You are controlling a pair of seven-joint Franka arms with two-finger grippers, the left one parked.
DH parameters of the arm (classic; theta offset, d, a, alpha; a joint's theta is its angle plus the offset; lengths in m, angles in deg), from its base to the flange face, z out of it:
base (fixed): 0 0 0 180
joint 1: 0 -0.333 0 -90
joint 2: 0 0 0 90
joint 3: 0 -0.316 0.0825 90
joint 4: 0 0 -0.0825 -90
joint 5: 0 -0.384 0 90
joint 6: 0 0 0.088 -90
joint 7: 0 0.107 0 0
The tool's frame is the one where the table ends.
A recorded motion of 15 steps. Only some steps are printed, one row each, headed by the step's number.
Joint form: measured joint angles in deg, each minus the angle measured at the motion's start. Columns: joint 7, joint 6, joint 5, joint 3, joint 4, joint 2, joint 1.
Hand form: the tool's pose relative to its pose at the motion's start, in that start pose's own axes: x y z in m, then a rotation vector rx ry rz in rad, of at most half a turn. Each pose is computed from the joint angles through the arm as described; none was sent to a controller.
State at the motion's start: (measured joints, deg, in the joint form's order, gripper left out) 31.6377 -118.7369 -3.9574 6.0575 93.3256 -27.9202 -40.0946
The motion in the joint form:
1: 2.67 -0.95 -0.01 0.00 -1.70 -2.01 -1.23
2: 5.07 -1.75 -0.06 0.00 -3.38 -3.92 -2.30
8: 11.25 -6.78 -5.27 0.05 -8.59 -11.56 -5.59
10: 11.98 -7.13 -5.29 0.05 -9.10 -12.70 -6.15
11: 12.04 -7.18 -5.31 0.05 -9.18 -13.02 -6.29
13: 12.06 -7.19 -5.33 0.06 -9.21 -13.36 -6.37
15: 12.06 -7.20 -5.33 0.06 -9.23 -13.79 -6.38
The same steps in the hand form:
1: -0.0010 -0.0176 0.0087 0.0027 0.0116 0.0239
2: -0.0019 -0.0335 0.0168 0.0062 0.0215 0.0460
8: -0.0067 -0.0861 0.0610 0.0833 0.0174 0.1416
10: -0.0097 -0.0927 0.0707 0.0783 0.0145 0.1448
11: -0.0107 -0.0942 0.0740 0.0758 0.0123 0.1437
13: -0.0113 -0.0947 0.0781 0.0718 0.0088 0.1431
15: -0.0115 -0.0945 0.0833 0.0665 0.0043 0.1432

